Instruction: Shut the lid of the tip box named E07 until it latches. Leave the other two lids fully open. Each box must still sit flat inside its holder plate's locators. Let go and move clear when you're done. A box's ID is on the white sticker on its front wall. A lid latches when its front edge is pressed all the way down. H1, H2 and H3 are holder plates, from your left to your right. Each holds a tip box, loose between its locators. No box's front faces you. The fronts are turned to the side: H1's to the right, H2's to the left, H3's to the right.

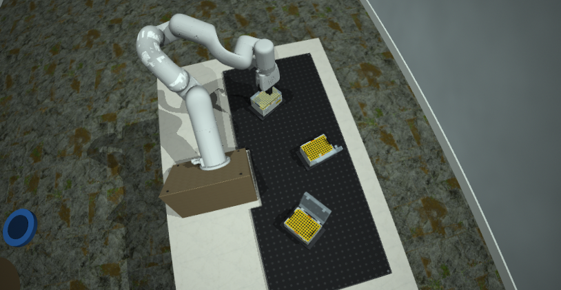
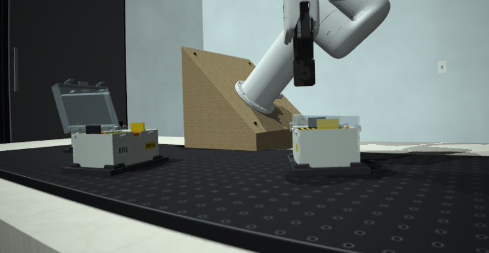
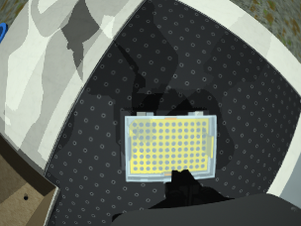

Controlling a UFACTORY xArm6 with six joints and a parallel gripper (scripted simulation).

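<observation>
The clear lid is 10 mm behind my hand, 20 mm to the left of it and 80 mm below it. The rest, counted from my hand: tip box: 150 mm ahead, 290 mm to the right, 70 mm below.
</observation>
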